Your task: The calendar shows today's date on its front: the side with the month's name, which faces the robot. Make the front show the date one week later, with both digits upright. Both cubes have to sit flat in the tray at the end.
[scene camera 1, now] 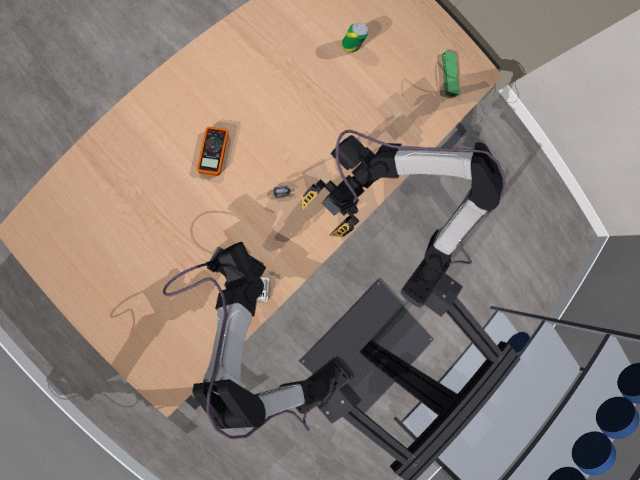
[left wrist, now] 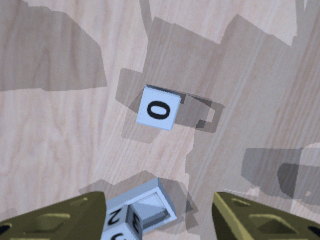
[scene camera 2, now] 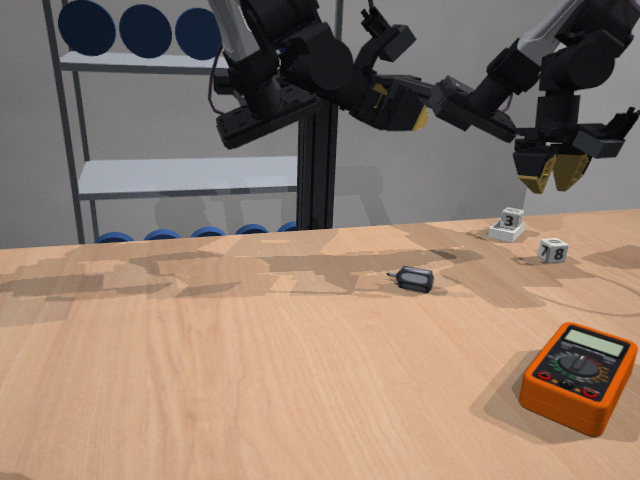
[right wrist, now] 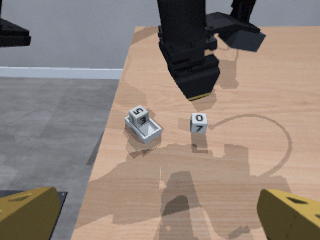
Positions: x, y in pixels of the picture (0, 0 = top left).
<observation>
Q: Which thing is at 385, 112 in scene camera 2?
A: My right gripper.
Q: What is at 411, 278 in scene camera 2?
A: A small dark tool.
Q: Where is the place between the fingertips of my left gripper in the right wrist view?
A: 189, 90
</observation>
